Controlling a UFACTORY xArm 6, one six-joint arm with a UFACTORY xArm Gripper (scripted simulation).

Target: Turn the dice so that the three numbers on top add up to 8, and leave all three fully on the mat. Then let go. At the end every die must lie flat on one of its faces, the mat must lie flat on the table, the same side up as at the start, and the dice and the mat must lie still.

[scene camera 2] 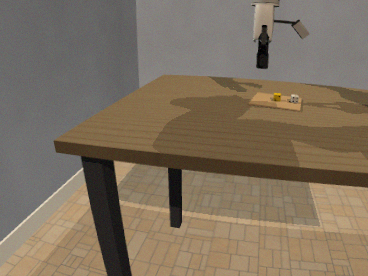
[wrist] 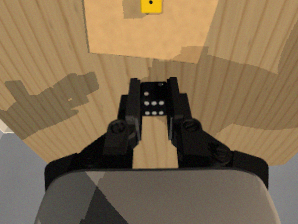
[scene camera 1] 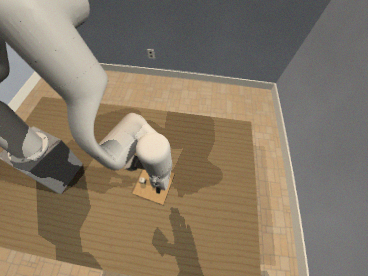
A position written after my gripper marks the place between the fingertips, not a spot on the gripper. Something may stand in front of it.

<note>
I see my gripper (scene camera 2: 261, 67) and a black die (wrist: 153, 95).
My gripper also shows in the wrist view (wrist: 153, 91).
</note>
